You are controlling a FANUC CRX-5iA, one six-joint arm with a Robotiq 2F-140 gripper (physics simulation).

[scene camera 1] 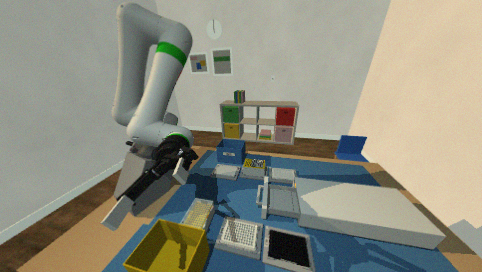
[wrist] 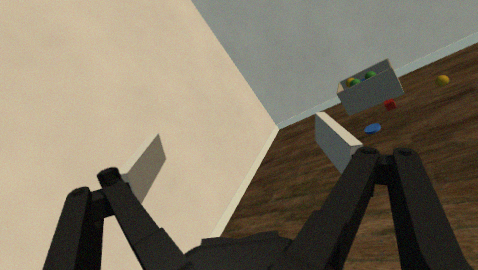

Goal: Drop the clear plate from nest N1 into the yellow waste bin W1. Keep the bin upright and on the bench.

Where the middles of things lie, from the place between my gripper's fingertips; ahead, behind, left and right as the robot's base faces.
Scene:
Now: hand 350 mm above the white plate (scene camera 1: 238, 234), 190 mm to the right of it and 100 mm short of it. Also, from my hand: black plate (scene camera 1: 281, 244) (350 mm below, 270 mm ahead, 210 mm to the left); drawer (scene camera 1: 280, 200) (400 mm to the left, 330 mm below, 270 mm ahead).

